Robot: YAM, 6 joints.
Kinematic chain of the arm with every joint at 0, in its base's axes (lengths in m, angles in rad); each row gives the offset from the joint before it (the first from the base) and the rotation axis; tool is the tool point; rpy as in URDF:
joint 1: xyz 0 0 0.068 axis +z
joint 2: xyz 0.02 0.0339 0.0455 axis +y
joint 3: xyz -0.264 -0.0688 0 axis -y
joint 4: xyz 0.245 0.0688 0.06 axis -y
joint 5: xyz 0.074 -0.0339 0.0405 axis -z
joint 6: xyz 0.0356 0 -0.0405 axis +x
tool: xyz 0 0 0 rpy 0 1.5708 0
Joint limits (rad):
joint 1: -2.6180..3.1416
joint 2: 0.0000..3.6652
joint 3: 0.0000..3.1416
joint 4: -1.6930..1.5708
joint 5: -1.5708..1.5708
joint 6: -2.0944..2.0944
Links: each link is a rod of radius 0.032 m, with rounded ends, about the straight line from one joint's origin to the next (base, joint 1, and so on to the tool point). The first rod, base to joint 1, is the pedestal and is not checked.
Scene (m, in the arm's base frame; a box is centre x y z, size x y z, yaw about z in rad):
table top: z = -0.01
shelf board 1: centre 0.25 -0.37 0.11 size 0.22 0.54 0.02 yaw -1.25
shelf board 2: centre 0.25 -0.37 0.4 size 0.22 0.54 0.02 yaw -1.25
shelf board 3: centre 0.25 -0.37 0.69 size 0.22 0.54 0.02 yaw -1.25
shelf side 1: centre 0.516 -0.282 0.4 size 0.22 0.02 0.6 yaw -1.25
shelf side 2: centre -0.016 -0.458 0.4 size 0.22 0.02 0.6 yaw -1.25
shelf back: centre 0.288 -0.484 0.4 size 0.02 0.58 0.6 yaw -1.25
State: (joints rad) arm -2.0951 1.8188 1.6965 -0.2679 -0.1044 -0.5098
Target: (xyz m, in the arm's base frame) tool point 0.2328 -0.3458 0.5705
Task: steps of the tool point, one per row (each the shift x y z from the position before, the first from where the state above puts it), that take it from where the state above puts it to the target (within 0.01 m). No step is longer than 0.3 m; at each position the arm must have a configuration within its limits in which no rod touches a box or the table.
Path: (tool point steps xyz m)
1: 0.0624 0.1456 0.2053
2: 0.1415 0.2097 0.0965
3: 0.1848 0.2029 -0.0512
4: 0.1671 0.1316 -0.1884
5: 0.0877 0.0271 -0.2696
6: -0.1610 0.0778 0.2117
7: -0.1801 -0.0670 0.1729
8: -0.0973 -0.1824 0.1011
9: 0.0377 -0.2053 0.0114
10: 0.1455 -0.1262 -0.0767
11: 0.0395 -0.0879 0.0155
12: 0.0203 -0.0920 -0.0155

